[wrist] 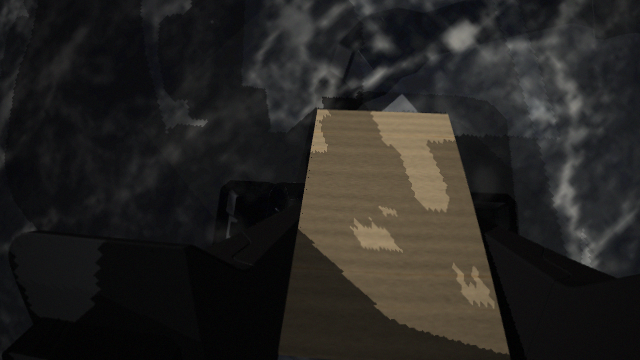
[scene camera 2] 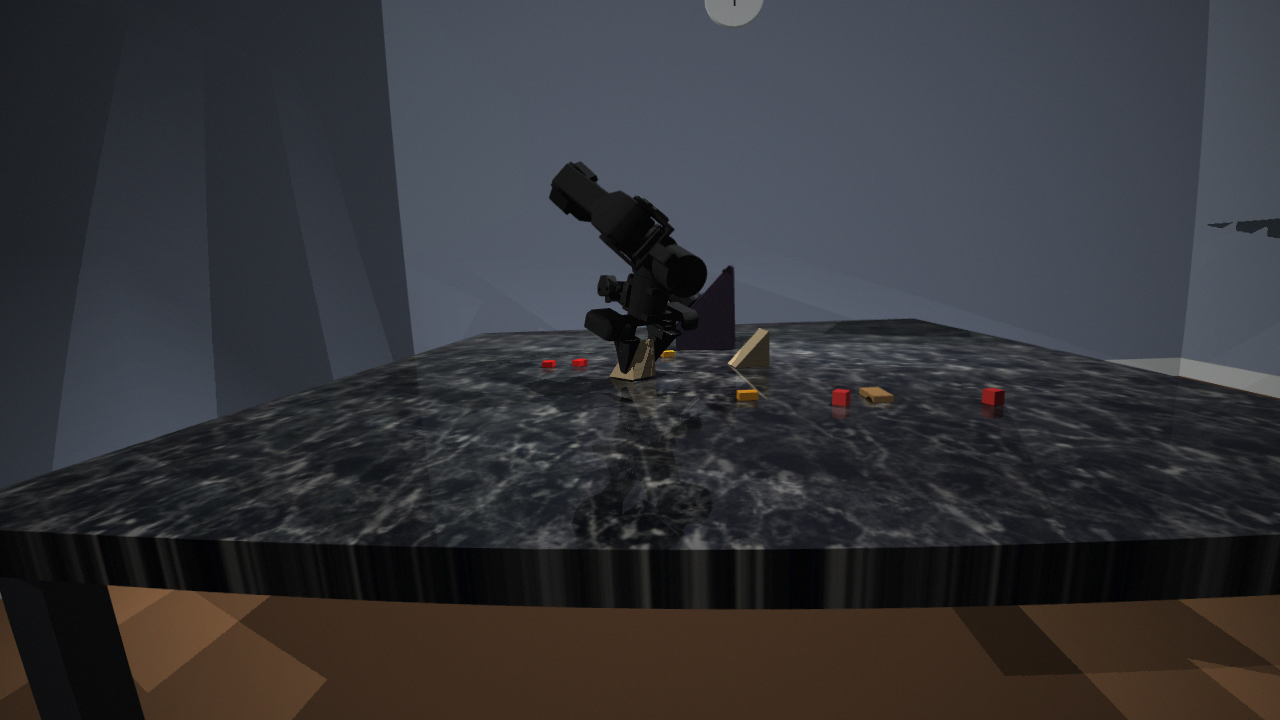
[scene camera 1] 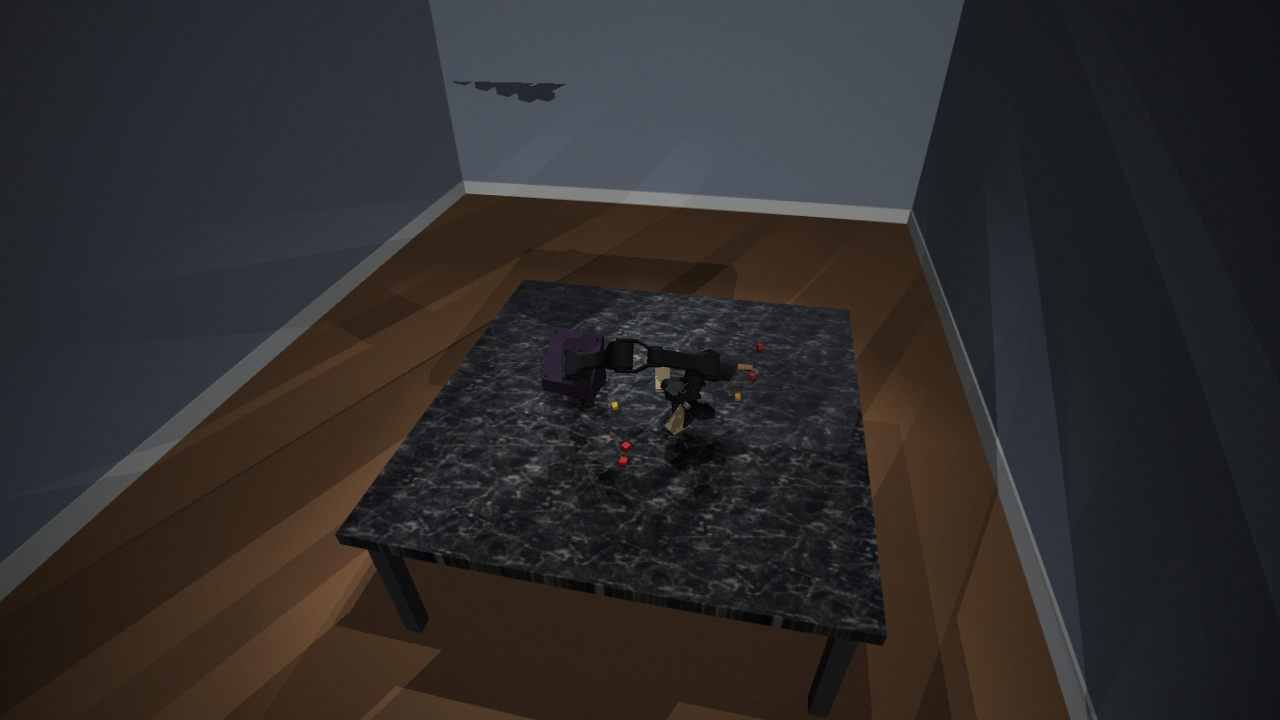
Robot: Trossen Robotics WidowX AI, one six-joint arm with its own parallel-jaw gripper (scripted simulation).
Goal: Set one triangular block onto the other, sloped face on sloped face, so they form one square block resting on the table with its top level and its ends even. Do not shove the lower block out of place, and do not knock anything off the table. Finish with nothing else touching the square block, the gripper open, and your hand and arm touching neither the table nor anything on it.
my gripper: holds a tan triangular block (scene camera 2: 643,364)
